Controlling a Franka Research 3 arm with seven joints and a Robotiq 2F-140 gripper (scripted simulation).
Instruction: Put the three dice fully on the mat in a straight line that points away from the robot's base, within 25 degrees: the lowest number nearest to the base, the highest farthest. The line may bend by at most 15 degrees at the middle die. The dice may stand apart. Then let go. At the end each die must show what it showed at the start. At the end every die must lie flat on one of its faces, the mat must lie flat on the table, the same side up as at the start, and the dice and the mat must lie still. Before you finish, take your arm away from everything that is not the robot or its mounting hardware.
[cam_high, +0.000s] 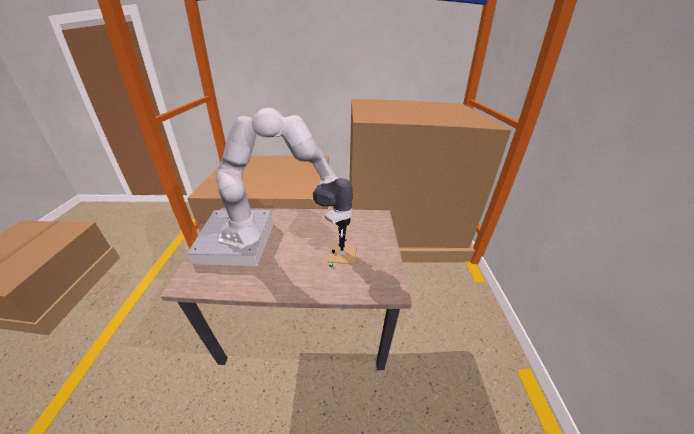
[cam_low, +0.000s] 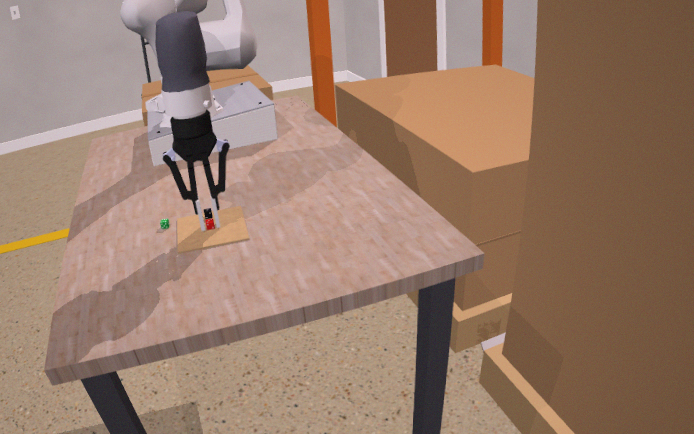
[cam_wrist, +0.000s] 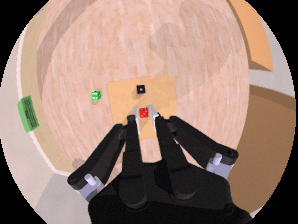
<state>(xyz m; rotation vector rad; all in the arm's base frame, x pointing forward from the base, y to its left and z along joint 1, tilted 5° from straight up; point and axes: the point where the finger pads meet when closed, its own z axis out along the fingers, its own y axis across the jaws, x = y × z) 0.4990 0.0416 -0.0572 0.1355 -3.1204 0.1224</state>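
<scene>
My hand is 3 cm above the red die. Also, from my hand: green die 10 cm to the right, 4 cm behind, 3 cm below; tan mat 4 cm below; black die 5 cm behind, 3 cm below.
</scene>
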